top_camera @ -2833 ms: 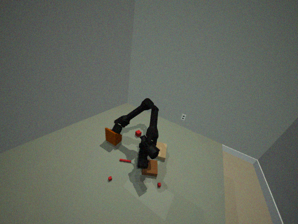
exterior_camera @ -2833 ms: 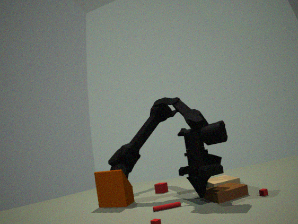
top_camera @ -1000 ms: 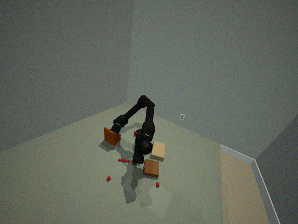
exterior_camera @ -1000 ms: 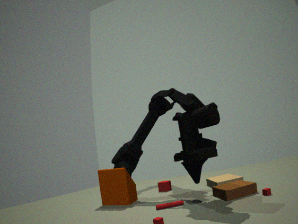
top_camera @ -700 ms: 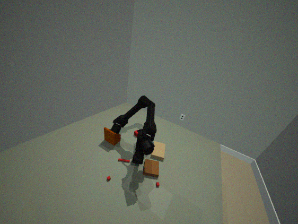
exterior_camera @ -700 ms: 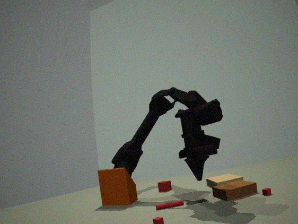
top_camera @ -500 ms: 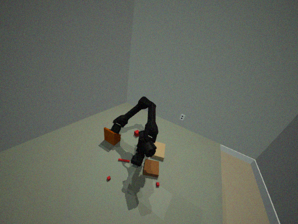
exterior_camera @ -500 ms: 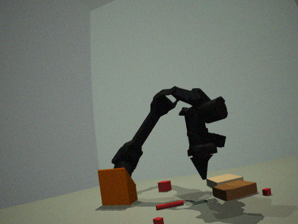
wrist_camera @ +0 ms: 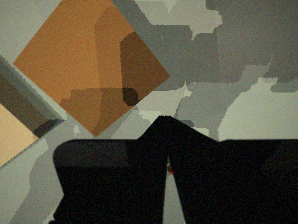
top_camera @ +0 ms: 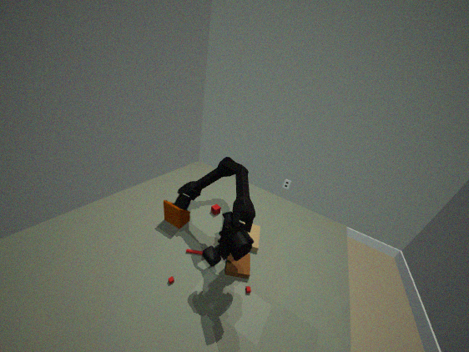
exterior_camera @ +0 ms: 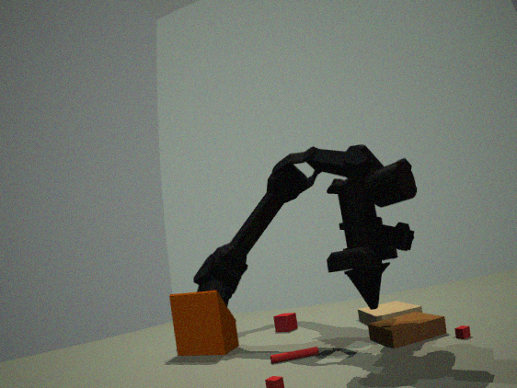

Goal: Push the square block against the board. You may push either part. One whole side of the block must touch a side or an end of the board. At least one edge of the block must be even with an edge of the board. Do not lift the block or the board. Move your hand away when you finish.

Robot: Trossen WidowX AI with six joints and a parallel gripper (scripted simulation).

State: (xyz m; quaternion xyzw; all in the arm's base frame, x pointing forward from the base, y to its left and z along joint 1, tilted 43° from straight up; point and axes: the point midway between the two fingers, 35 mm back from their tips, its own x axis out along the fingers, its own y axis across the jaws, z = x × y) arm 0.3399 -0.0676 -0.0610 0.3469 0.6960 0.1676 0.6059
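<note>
Right now the tan board is 20 mm ahead of my gripper tip, 220 mm to the left of it and 50 mm below it. Round my gripper tip: red rod: 140 mm behind, 10 mm to the right, 60 mm below; then brown square block: 50 mm ahead, 50 mm to the left, 50 mm below.
</note>
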